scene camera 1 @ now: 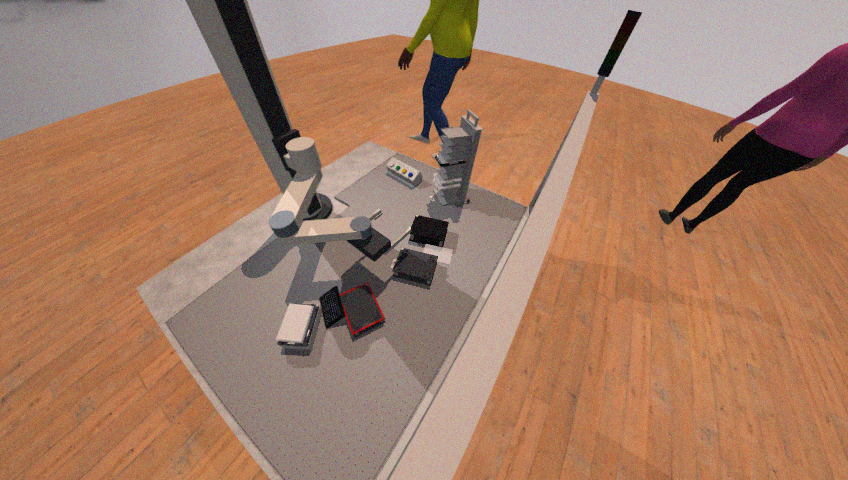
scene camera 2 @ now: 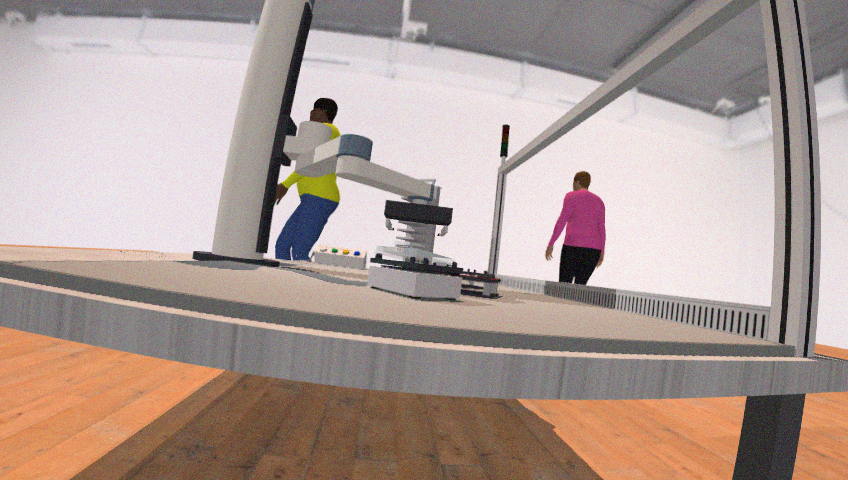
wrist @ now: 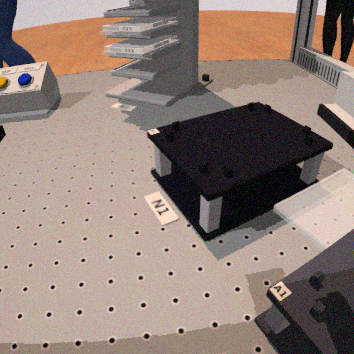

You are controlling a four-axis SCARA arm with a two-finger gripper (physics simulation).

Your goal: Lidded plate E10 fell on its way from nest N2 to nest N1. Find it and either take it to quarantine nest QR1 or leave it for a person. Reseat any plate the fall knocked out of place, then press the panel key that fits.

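Places are measured from the arm's base along level axes (x ahead, y left, z up), in millimetres.
Pixels of known places: gripper, between the fingertips: (scene camera 1: 394, 219) (scene camera 2: 416, 230) (wrist: 161, 95); arm's base, origin of its link: (scene camera 1: 308, 210).
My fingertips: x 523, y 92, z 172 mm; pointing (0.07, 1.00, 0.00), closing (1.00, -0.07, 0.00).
Observation:
Ahead of a thing's pixels: the offset from my fingertips to its top centre.
My gripper (scene camera 1: 393, 221) (scene camera 2: 416, 229) (wrist: 161, 95) is open and empty, raised above the table beside the nests. Nest N1 {dx +94, dy +131, dz -92 mm} (scene camera 1: 428, 230) (wrist: 240, 147) is a black raised platform with bare pegs. The N2-side nest {dx +151, dy -63, dz -102 mm} (scene camera 1: 414, 265) (wrist: 335, 295), tagged A1, has a bare top; its N2 label is outside the wrist view. A clear plate {dx +189, dy +55, dz -147 mm} (scene camera 1: 439, 254) (wrist: 325, 207) lies low between these two nests; no lettering on it is readable. A red-edged nest {dx +92, dy -332, dz -114 mm} (scene camera 1: 363, 307) stands nearer the front, its label not readable. The key panel {dx -282, dy +434, dz -76 mm} (scene camera 1: 402, 172) (scene camera 2: 339, 257) (wrist: 25, 95) shows coloured keys.
A white-topped plate {dx -39, dy -509, dz -82 mm} (scene camera 1: 297, 322) sits on a nest beside a black grid piece {dx -3, dy -392, dz -106 mm} (scene camera 1: 331, 308). A shelf tower (scene camera 1: 471, 163) (wrist: 186, 50) holds several plates. A person in yellow (scene camera 1: 453, 29) (scene camera 2: 321, 187) stands beyond the panel; one in magenta (scene camera 1: 791, 113) (scene camera 2: 584, 220) stands beyond the barrier (scene camera 1: 523, 285).

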